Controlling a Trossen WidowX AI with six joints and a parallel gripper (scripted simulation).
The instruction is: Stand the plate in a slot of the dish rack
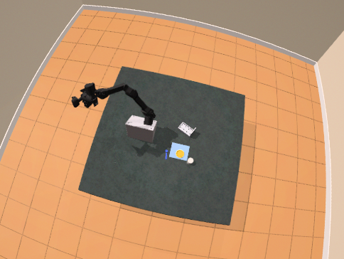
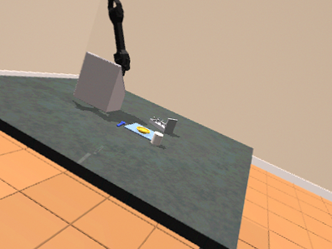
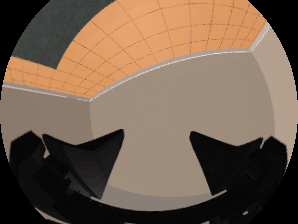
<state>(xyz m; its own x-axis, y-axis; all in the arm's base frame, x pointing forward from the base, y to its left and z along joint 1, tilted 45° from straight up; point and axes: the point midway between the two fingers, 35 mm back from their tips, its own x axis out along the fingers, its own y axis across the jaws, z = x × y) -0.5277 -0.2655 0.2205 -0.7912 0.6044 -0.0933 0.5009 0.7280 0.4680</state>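
Right now my gripper tip is 80 cm short of the plate, 56 cm above it and 14 cm to the left of it. From my gripper tip the other things lie so: dish rack 84 cm ahead, 55 cm below, 9 cm to the left; then white cup 88 cm ahead, 55 cm below, 20 cm to the right; then blue spoon 68 cm ahead, 57 cm below, 15 cm to the right.
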